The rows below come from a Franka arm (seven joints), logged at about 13 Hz.
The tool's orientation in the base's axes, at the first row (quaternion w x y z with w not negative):
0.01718 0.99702 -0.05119 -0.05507
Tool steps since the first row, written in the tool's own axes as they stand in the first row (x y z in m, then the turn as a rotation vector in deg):
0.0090 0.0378 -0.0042 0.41 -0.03 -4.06
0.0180 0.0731 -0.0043 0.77 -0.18 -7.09
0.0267 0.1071 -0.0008 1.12 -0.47 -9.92
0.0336 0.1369 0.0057 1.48 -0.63 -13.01
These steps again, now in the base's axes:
0.0056 -0.0384 0.0047 0.86 0.10 3.99
0.0110 -0.0744 0.0052 1.57 0.30 6.95
0.0158 -0.1092 0.0022 2.26 0.63 9.71
0.0189 -0.1398 -0.0038 2.98 0.84 12.74

